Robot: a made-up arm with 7 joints. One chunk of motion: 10 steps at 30 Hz.
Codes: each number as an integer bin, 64 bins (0 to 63) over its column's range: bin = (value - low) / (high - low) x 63, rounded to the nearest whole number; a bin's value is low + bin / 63 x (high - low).
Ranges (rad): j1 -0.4..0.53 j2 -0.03..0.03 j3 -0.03..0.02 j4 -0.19..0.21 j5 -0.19..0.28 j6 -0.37..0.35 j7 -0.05..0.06
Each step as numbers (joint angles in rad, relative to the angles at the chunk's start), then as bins.
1 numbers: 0.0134 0.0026 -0.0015 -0.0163 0.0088 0.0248 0.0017
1 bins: 28 34 36 27 27 35 30
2 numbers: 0.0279 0.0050 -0.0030 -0.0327 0.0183 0.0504 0.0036
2 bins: 29 37 34 25 28 37 31
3 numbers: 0.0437 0.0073 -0.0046 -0.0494 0.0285 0.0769 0.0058
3 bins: 30 39 32 22 29 39 32
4 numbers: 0.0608 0.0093 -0.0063 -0.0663 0.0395 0.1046 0.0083
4 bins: 31 41 30 19 31 42 33
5 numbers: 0.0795 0.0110 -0.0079 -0.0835 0.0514 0.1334 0.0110
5 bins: 32 43 28 17 32 44 35
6 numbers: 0.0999 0.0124 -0.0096 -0.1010 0.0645 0.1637 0.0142
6 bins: 34 45 26 14 34 47 37
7 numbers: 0.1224 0.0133 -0.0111 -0.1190 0.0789 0.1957 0.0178
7 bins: 35 45 24 11 36 49 39
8 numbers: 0.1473 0.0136 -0.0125 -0.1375 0.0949 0.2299 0.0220
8 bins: 37 46 22 8 38 52 41
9 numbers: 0.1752 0.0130 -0.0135 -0.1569 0.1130 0.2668 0.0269
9 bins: 39 45 21 5 41 56 44
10 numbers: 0.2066 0.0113 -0.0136 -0.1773 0.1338 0.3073 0.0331
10 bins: 41 43 21 2 43 59 48
